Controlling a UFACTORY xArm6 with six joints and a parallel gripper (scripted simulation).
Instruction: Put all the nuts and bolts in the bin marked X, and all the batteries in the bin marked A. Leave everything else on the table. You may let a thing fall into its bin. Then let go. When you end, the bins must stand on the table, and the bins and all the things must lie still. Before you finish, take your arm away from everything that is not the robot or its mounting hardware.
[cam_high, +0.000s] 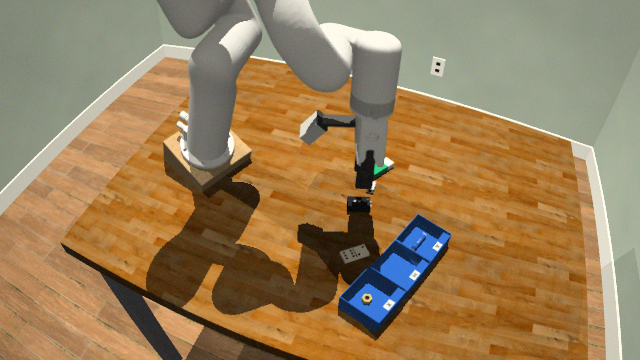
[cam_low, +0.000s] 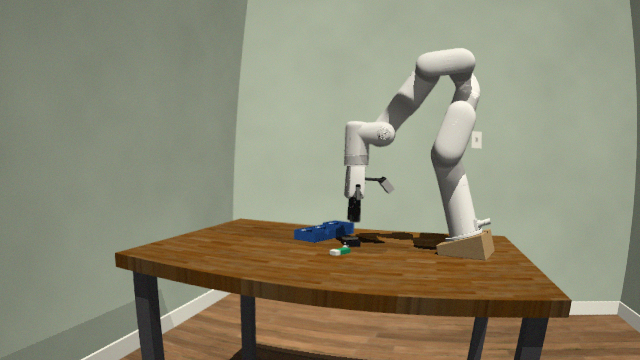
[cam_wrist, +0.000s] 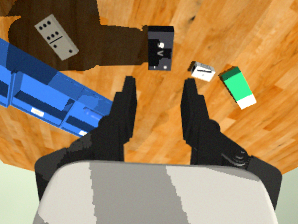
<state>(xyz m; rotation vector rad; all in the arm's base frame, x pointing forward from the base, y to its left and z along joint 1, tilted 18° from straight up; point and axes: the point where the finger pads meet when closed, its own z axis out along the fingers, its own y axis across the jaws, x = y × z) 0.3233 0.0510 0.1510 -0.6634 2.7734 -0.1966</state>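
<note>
The black block battery lies 1 cm ahead of my hand and 9 cm below it. Also, from my hand: white eraser: 13 cm to the left, 9 cm below; white domino: 4 cm ahead, 11 cm to the right, 9 cm below; grey piece: 6 cm to the left, 9 cm below.
</note>
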